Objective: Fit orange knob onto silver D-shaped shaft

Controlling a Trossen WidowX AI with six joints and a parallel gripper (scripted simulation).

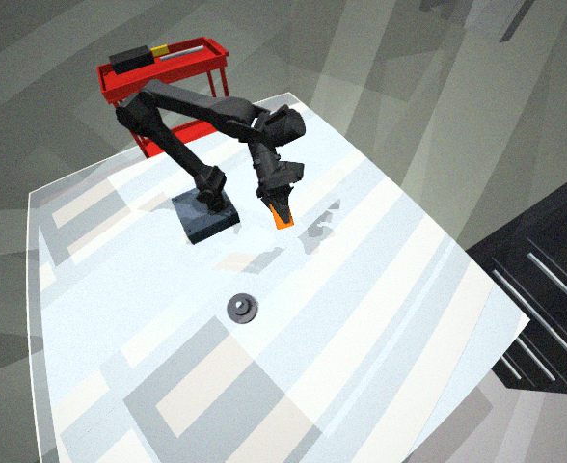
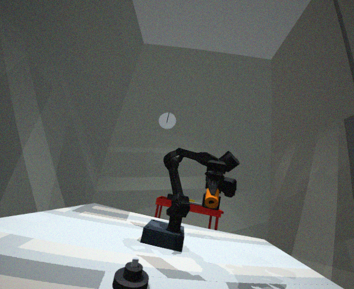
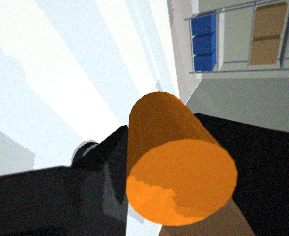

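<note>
Right now my gripper tip is 3 cm past the orange knob, 1 cm to the right of it and 2 cm below it. Round my gripper tip: round dark pedestal 5 cm ahead, 18 cm to the right, 20 cm below.
</note>
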